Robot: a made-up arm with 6 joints.
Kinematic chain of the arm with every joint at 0, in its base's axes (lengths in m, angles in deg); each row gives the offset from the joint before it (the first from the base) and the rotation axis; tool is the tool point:
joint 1: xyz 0 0 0.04 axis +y
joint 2: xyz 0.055 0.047 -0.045 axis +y
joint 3: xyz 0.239 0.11 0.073 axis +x
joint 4: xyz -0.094 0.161 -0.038 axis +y
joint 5: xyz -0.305 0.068 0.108 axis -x
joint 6: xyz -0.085 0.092 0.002 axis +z
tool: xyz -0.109 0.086 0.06
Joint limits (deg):
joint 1: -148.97..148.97
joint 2: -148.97..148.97
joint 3: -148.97..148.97
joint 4: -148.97..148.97
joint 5: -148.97..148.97
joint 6: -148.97..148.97
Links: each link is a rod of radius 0.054 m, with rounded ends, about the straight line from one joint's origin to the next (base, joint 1, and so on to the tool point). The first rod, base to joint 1, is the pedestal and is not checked.
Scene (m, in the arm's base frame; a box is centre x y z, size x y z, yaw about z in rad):
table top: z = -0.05
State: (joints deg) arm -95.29 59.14 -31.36 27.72 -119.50 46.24
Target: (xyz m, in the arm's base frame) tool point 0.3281 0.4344 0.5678
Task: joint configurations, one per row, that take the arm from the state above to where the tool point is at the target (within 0.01 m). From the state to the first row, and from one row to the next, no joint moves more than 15 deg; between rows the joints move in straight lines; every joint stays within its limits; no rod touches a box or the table.
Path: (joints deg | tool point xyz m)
1: -87.45 67.55 -26.33 42.28 -115.92 41.70 | -0.2216 0.4716 0.4216
2: -79.60 75.96 -21.31 56.83 -112.33 37.17 | 0.0228 0.4647 0.5733
3: -71.76 84.37 -16.28 71.39 -108.75 32.63 | 0.3281 0.4344 0.5678

